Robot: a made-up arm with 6 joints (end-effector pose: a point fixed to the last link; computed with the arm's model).
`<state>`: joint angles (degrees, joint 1 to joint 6).
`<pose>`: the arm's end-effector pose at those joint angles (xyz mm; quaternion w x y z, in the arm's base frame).
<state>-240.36 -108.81 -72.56 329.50 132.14 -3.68</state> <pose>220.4 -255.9 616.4 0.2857 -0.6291 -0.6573 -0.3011</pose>
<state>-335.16 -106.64 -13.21 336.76 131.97 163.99</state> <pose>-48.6 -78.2 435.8 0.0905 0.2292 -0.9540 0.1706</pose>
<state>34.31 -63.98 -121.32 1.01 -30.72 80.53</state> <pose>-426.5 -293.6 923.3 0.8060 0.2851 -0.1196 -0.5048</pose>
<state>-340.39 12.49 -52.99 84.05 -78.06 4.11</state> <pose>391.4 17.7 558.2 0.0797 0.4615 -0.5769 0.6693</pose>
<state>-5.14 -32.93 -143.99 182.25 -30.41 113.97</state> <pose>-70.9 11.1 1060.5 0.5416 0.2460 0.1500 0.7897</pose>
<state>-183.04 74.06 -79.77 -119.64 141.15 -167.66</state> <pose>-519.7 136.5 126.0 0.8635 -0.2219 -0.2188 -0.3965</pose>
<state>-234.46 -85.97 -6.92 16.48 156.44 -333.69</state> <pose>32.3 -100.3 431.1 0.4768 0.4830 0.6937 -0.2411</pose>
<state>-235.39 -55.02 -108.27 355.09 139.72 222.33</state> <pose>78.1 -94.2 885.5 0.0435 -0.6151 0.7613 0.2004</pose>
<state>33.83 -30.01 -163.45 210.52 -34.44 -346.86</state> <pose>-176.2 -43.2 1060.1 0.7742 -0.1366 0.1536 0.5986</pose>
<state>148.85 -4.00 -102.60 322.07 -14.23 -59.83</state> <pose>-353.8 140.8 984.4 0.4093 0.3336 -0.3966 -0.7509</pose>
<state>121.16 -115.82 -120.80 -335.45 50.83 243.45</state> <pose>376.0 -644.6 470.4 0.1649 0.1263 0.1259 -0.9700</pose>
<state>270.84 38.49 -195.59 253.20 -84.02 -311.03</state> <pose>109.1 -335.2 844.8 0.6253 0.4941 0.5136 0.3179</pose>
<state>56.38 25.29 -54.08 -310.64 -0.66 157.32</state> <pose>340.5 401.9 356.1 0.1916 -0.2469 0.9356 0.1641</pose>
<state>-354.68 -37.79 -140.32 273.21 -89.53 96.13</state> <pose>-244.9 79.2 927.5 0.1022 0.0030 -0.7035 -0.7033</pose>
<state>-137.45 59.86 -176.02 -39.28 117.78 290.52</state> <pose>-540.6 -387.7 609.8 0.0827 -0.6957 0.6528 0.2882</pose>
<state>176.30 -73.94 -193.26 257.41 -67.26 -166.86</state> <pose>600.9 -160.0 497.2 0.7546 0.6231 0.0444 0.2010</pose>
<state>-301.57 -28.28 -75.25 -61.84 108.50 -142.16</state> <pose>212.8 142.5 809.6 0.3430 -0.0137 0.8686 -0.3573</pose>
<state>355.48 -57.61 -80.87 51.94 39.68 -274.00</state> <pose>-26.2 4.9 990.2 0.7772 -0.4068 0.4205 -0.2314</pose>
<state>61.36 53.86 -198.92 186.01 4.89 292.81</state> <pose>267.6 505.4 867.0 0.9657 -0.2255 0.1285 0.0002</pose>
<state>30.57 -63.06 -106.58 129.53 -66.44 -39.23</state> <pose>-151.3 -200.7 862.5 0.6785 -0.1571 0.5755 -0.4287</pose>
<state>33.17 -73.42 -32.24 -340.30 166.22 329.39</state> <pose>-97.2 -22.8 570.8 0.1078 -0.6575 -0.5539 0.4993</pose>
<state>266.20 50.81 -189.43 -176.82 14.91 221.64</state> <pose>-36.5 -591.6 876.0 0.4058 0.0747 -0.2167 0.8847</pose>
